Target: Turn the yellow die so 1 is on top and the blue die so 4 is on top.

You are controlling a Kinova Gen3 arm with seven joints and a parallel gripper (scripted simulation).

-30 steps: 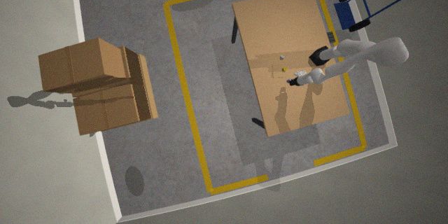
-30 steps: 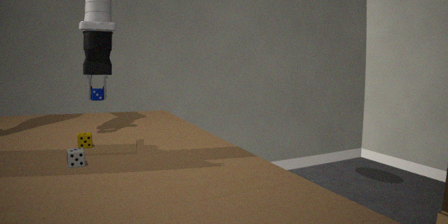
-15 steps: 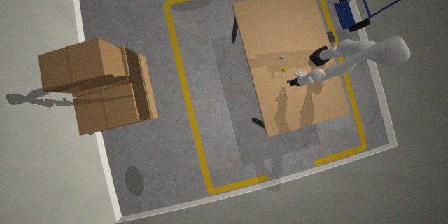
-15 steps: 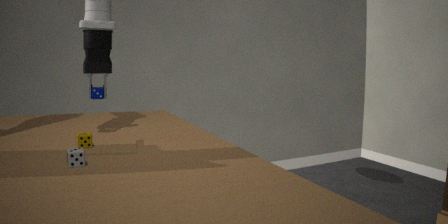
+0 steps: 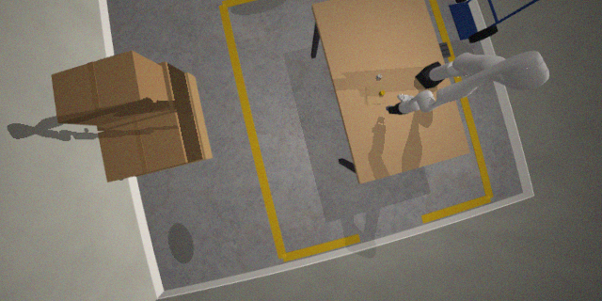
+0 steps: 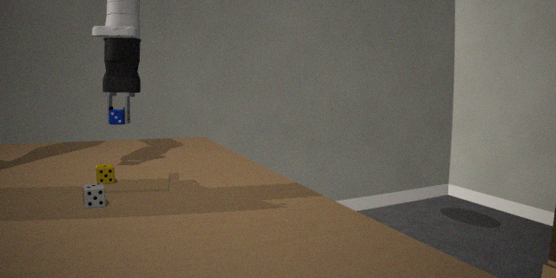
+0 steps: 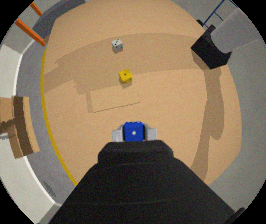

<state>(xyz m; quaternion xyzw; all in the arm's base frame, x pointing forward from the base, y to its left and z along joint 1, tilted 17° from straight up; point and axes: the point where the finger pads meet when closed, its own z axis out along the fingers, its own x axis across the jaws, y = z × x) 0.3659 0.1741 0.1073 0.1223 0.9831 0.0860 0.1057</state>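
My hand is 30 mm short of the tan mat, 130 mm to the left of it and 110 mm above it. Also, from my hand: white die (20 mm behind, 260 mm to the right, 100 mm below); yellow die (20 mm behind, 130 mm to the right, 100 mm below); blue die (right at my hand).
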